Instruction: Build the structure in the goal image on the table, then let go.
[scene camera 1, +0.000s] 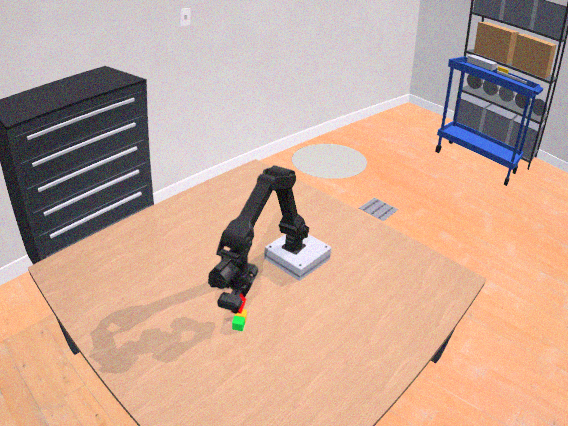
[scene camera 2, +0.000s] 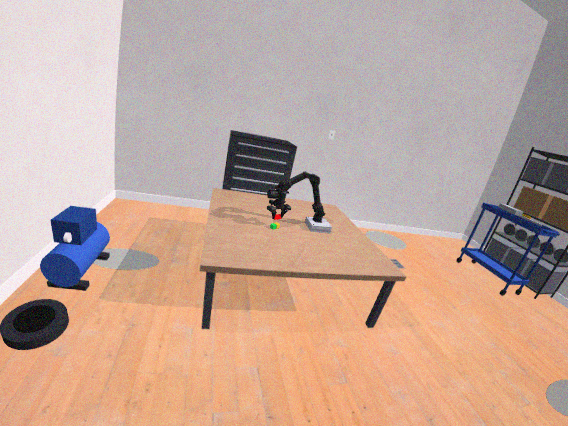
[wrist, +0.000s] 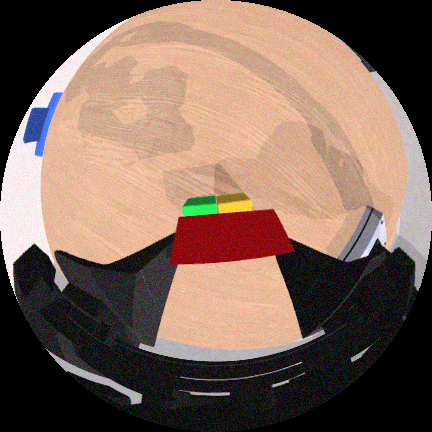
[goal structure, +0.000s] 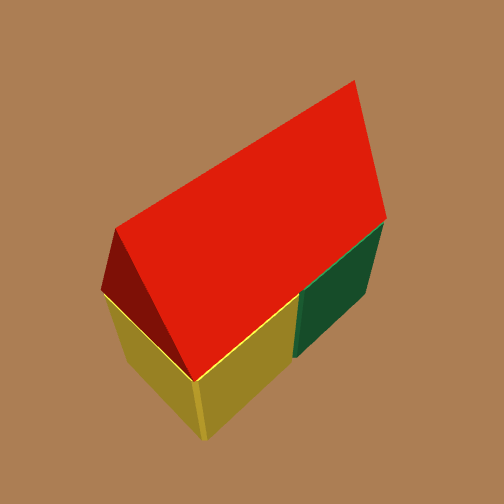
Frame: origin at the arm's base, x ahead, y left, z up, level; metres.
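Seen in the pictures: gripper, between the fingertips: (scene camera 1: 239, 305) (scene camera 2: 277, 218) (wrist: 228, 239); arm's base, origin of its link: (scene camera 1: 293, 246) (scene camera 2: 317, 220) (wrist: 372, 252).
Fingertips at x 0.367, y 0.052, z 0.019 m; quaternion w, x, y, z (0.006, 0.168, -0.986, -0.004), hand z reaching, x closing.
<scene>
Pixels of each thing's middle, then the offset from my fingertips to it. Level surfaces: height alone.
- green block, middle of its body: (wrist: 201, 214) (scene camera 1: 238, 323) (scene camera 2: 273, 226) 0.020 m ahead, 0.012 m left, 0.058 m down
- yellow block, middle of its body: (wrist: 233, 211) (scene camera 1: 240, 315) (scene camera 2: 276, 225) 0.010 m back, 0.003 m right, 0.058 m down
- table, height of its surface: 0.074 m down
- red block, middle of its body: (wrist: 231, 245) (scene camera 2: 277, 216) 0.002 m ahead, 0.004 m right, 0.015 m up
A green block (scene camera 1: 238, 324) (scene camera 2: 273, 226) (wrist: 200, 207) and a yellow block (scene camera 1: 242, 314) (scene camera 2: 278, 226) (wrist: 234, 204) sit side by side on the table (scene camera 1: 320, 360) (scene camera 2: 300, 260) (wrist: 225, 310), touching or nearly so. My gripper (scene camera 1: 241, 303) (scene camera 2: 278, 216) (wrist: 228, 239) is shut on a red block (scene camera 1: 242, 303) (scene camera 2: 278, 217) (wrist: 231, 237). It holds the red block above the table, over or close to the green and yellow blocks. In the wrist view the red block hides part of both. The exact gap between the red block and the two below cannot be told.
The arm's pale base plate (scene camera 1: 299, 260) (scene camera 2: 320, 226) stands on the table beside the blocks, to their right in both scene views. A dark drawer cabinet (scene camera 1: 90, 165) (scene camera 2: 260, 162) stands beyond the table. The arm's shadow falls on the table left of the blocks in the scene views.
</scene>
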